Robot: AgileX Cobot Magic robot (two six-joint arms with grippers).
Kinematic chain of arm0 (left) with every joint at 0, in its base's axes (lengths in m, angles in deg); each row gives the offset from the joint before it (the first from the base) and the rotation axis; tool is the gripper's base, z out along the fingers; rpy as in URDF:
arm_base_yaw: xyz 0 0 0.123 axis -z
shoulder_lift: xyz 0 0 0 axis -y
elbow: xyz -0.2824 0 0.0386 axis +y
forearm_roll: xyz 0.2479 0 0.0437 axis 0.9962 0 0.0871
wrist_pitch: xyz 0 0 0 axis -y
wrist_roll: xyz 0.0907 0 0.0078 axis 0.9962 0 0.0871
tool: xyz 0 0 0 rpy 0 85 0
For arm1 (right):
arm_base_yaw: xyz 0 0 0.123 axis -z
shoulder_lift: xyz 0 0 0 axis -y
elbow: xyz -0.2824 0 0.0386 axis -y
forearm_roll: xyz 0.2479 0 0.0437 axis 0.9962 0 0.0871
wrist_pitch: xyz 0 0 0 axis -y
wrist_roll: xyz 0.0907 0 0.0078 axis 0.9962 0 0.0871
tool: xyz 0 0 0 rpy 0 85 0
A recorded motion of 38 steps. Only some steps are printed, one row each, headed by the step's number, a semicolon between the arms.
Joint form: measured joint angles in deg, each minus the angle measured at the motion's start. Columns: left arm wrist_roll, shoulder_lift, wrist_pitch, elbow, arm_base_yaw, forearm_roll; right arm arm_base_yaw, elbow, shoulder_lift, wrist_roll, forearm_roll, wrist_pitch.
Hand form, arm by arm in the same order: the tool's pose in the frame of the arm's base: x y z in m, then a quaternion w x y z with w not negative. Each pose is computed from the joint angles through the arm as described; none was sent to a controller.
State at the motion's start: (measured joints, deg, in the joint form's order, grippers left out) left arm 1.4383 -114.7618 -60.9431 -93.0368 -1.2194 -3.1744; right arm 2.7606 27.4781 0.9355 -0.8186 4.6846 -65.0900
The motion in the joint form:
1: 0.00 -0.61 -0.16 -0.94 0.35 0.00; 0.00 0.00 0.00 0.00 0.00 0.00
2: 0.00 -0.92 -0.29 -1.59 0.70 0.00; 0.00 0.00 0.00 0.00 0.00 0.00
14: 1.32 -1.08 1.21 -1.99 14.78 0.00; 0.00 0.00 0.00 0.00 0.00 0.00
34: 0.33 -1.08 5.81 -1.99 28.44 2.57; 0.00 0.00 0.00 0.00 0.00 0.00
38: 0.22 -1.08 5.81 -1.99 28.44 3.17; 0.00 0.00 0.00 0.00 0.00 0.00
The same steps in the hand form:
1: 0.4223 0.0020 0.2231 0.10933 -0.00573 0.99371 -0.02337; -0.0082 0.0071 0.2657 0.48791 0.01176 0.87244 0.02553
2: 0.4242 -0.0006 0.2238 0.11108 -0.00259 0.99352 -0.02371; -0.0082 0.0071 0.2657 0.48791 0.01176 0.87244 0.02553
14: 0.4148 -0.1045 0.2250 0.12278 0.13001 0.98318 -0.03721; -0.0082 0.0071 0.2657 0.48791 0.01176 0.87244 0.02553
34: 0.3862 -0.1995 0.2270 0.16038 0.24465 0.95537 -0.04111; -0.0082 0.0071 0.2657 0.48791 0.01176 0.87244 0.02553
38: 0.3865 -0.1988 0.2270 0.16139 0.24590 0.95506 -0.03665; -0.0082 0.0071 0.2657 0.48791 0.01176 0.87244 0.02553

